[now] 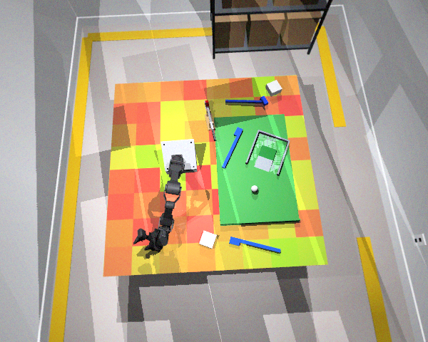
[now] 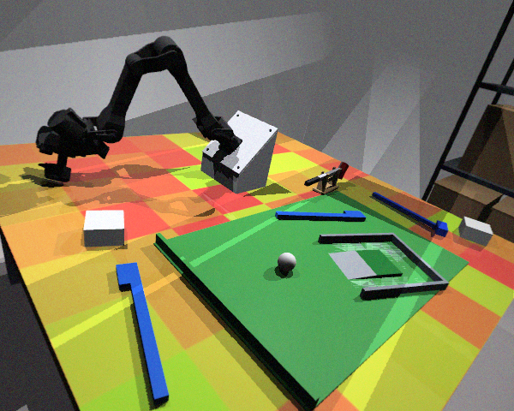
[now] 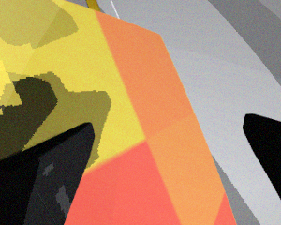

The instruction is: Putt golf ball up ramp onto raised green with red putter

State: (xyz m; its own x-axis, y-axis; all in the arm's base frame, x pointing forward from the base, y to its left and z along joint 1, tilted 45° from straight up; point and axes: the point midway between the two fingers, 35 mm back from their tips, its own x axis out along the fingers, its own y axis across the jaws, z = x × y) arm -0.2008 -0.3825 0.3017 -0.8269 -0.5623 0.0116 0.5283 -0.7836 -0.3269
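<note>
My gripper tip is now 700 mm short of the white golf ball, 320 mm to the right of it and 40 mm above it. From my gripper tip the other things lie so: red putter 790 mm to the left, 440 mm ahead; then green mat 710 mm ahead, 470 mm to the left, 60 mm below; then wooden rack 810 mm to the left, 440 mm ahead, 30 mm below.
</note>
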